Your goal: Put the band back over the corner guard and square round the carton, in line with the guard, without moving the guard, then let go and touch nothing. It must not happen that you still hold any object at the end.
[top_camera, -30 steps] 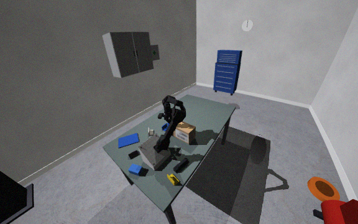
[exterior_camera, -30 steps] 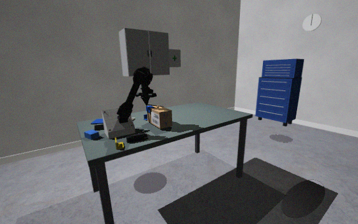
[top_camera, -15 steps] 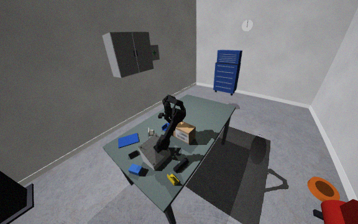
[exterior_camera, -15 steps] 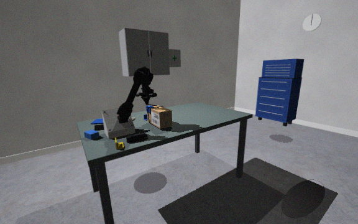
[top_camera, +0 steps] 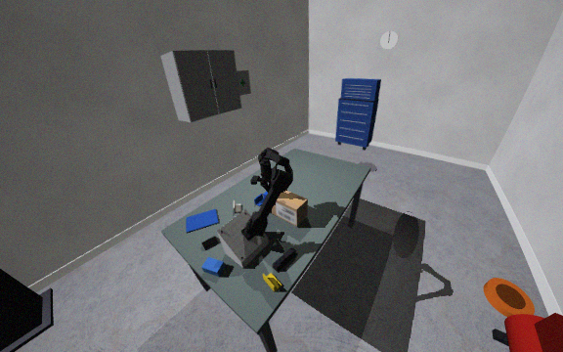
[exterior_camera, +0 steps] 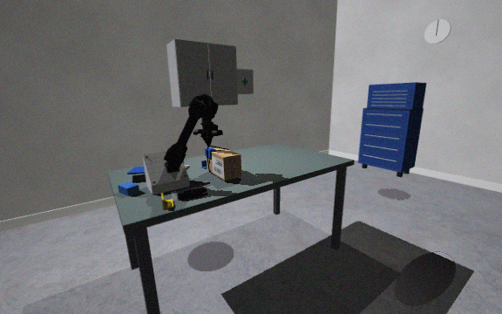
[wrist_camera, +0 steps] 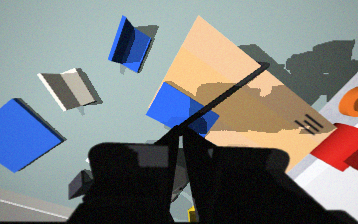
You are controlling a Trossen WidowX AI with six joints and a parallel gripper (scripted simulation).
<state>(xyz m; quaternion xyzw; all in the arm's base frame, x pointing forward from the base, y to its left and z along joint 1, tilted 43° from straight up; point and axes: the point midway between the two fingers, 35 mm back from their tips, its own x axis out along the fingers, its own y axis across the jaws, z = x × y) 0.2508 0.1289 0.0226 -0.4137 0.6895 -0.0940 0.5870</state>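
Right now the carton is 5 cm ahead of my hand, 8 cm to the right of it and 13 cm below it. From my hand the other things lie so: flat blue pad 32 cm behind, 33 cm to the left, 20 cm below; then small white item 27 cm behind, 12 cm to the left, 20 cm below.
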